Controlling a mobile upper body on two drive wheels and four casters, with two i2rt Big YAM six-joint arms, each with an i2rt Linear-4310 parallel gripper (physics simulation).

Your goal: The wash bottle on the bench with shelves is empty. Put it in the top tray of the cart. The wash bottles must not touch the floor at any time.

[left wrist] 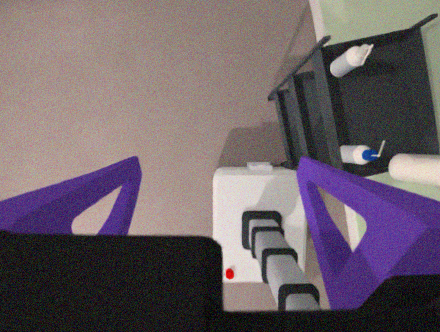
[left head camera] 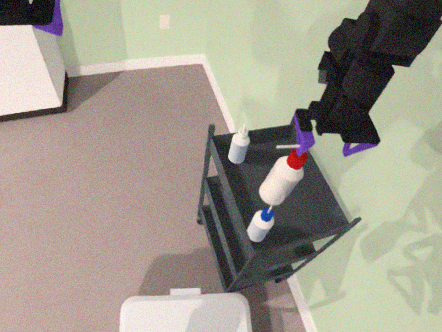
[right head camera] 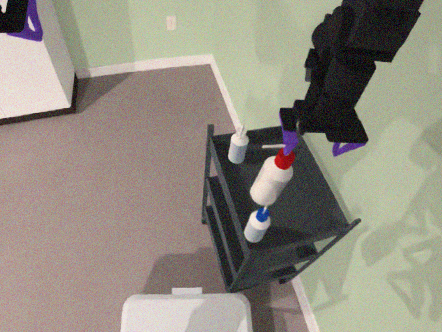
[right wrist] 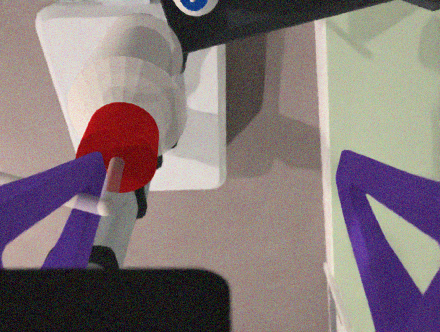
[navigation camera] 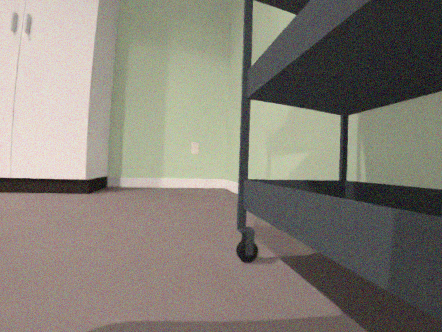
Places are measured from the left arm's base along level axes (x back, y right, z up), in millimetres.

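Pixels of known places: left gripper, fingertip midpoint: (left wrist: 219, 165) (left head camera: 24, 31) (right head camera: 7, 38); right gripper, fingertip midpoint: (left head camera: 321, 153) (right head camera: 309, 153) (right wrist: 221, 164).
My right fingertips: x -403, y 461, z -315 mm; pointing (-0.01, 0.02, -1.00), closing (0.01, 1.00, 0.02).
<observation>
Behind a point stands the place of what it marks.
A white wash bottle with a red cap (left head camera: 281, 181) @(x -378, y 395, z -373 mm) (right head camera: 271, 181) @(x -377, y 397, z -370 mm) (left wrist: 417, 169) @(x -403, y 381, z -393 mm) (right wrist: 125, 90) @(x -421, y 419, z -348 mm) hangs tilted over the cart's top tray (left head camera: 320, 195) @(x -550, y 690, z -743 mm) (right head camera: 320, 195) @(x -553, y 690, z -746 mm) (left wrist: 395, 100) @(x -609, y 613, z -747 mm). Its bent nozzle crosses one finger of my right gripper (left head camera: 325, 151) (right head camera: 312, 151) (right wrist: 222, 154). That gripper is open, with nothing between its fingers; the cap is beside the left fingertip in the right wrist view. The gap under the bottle is hard to judge. My left gripper (left wrist: 219, 165) @(x -433, y 1, z -114 mm) is open and empty, away from the cart. The bench with shelves cannot be made out.
A white-topped bottle (left head camera: 238, 147) @(x -688, y 395, z -657 mm) (right head camera: 238, 147) @(x -686, y 399, z -655 mm) (left wrist: 347, 61) @(x -701, y 381, z -649 mm) and a blue-capped bottle (left head camera: 260, 227) @(x -398, y 423, z -645 mm) (right head camera: 257, 227) @(x -399, y 426, z -643 mm) (left wrist: 354, 154) @(x -424, y 410, z -644 mm) stand on the top tray near its left edge in the head views. A green wall is behind the cart. A white cabinet (navigation camera: 50, 100) @(x -1504, y -845, z -790 mm) stands at the left.
</observation>
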